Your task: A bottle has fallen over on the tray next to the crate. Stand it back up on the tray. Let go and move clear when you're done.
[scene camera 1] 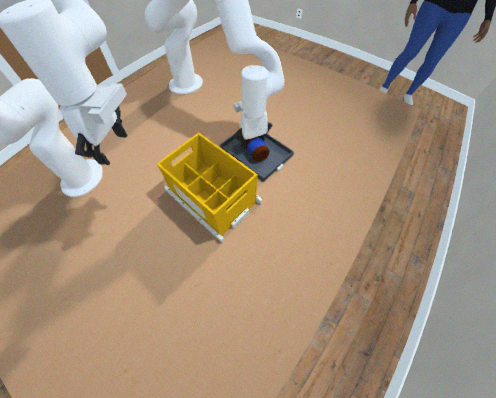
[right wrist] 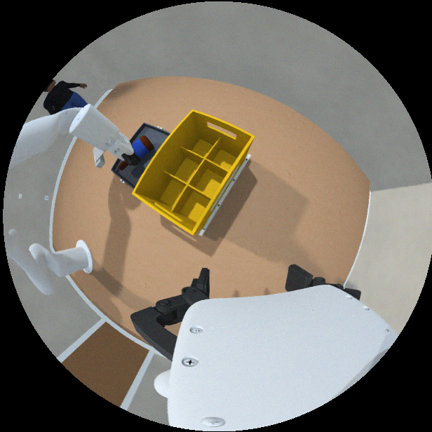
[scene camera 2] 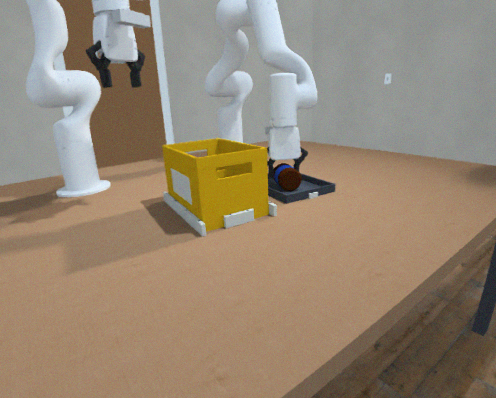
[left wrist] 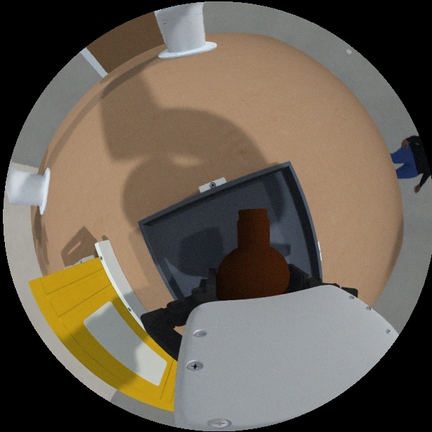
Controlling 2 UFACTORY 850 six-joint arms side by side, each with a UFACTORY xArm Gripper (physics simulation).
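A brown bottle with a blue band [scene camera 1: 258,150] [scene camera 2: 289,179] [left wrist: 254,270] [right wrist: 141,146] lies on its side on the dark tray [scene camera 1: 278,150] [scene camera 2: 322,187] [left wrist: 190,232] [right wrist: 155,132]. In scene camera 1 its base faces the front; in the left wrist view its neck points up the picture. My left gripper [scene camera 1: 255,140] [scene camera 2: 285,167] [left wrist: 251,279] points down over the bottle, with a finger against each side, shut on it; the blue band is hidden in the left wrist view. My right gripper [scene camera 1: 112,146] [scene camera 2: 121,84] [right wrist: 250,280] is open and empty, high above the table at the left.
The yellow crate [scene camera 1: 240,205] [scene camera 2: 235,195] [left wrist: 60,305] [right wrist: 165,155] with empty compartments stands close beside the tray, on its left in scene camera 1. White strips [scene camera 1: 240,218] [scene camera 2: 239,218] edge the crate's foot. A person [scene camera 1: 430,40] stands beyond the table.
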